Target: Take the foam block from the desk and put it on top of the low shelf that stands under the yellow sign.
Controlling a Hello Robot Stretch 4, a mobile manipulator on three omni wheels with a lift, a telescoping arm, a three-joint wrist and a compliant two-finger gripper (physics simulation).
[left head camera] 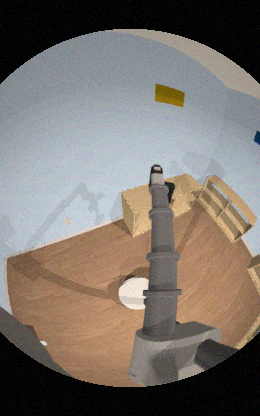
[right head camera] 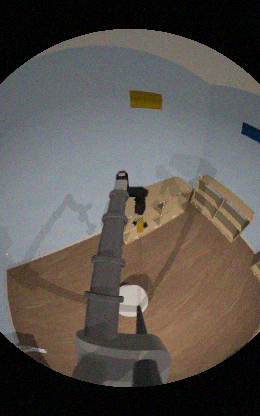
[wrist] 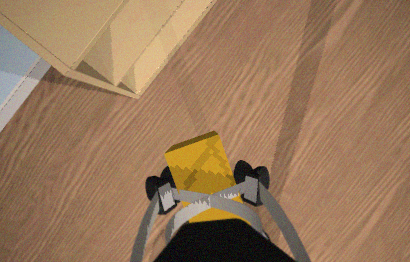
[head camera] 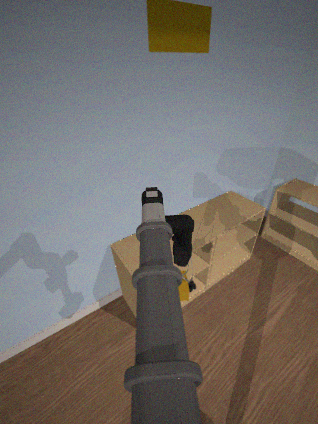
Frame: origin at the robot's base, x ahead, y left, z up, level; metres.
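Seen in the pictures: gripper, fingertip midpoint: [wrist: 207, 177]; robot's base, link origin: [left head camera: 135, 291] [right head camera: 130, 299].
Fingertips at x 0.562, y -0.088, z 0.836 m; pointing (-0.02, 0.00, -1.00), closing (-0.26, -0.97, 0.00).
Observation:
Pixels of each thing's top centre, then the offset from my fingertips to it. Level surfaces: height alone.
- yellow foam block, top centre: [wrist: 210, 197] [head camera: 181, 280] [right head camera: 139, 221] dx -0.003, dy +0.000, dz +0.053 m
- low wooden shelf, surface height: dz -0.253 m
- yellow sign, top centre: [right head camera: 146, 91] [left head camera: 171, 87] dx +0.880, dy -0.118, dz +0.988 m
The yellow foam block [head camera: 184, 292] [right head camera: 140, 227] [wrist: 199, 161] is held between the two fingers of my gripper [head camera: 185, 285] [right head camera: 140, 223] [wrist: 207, 177], which is shut on it. The low wooden shelf [head camera: 125, 250] [left head camera: 137, 198] [wrist: 55, 30] stands against the wall, below the yellow sign [head camera: 179, 26] [left head camera: 170, 95] [right head camera: 146, 99]. In the wrist view the block hangs over the floor, apart from the shelf at the upper left. In the head view the arm hides part of the shelf, and the block appears across its open front.
A second wooden shelf [head camera: 295, 186] [left head camera: 235, 198] stands right of the low shelf, close to its right end. A blue sign [left head camera: 257, 137] [right head camera: 251, 131] is on the right wall. A white round disc [left head camera: 132, 294] [right head camera: 132, 301] shows beside the arm. The desk does not show.

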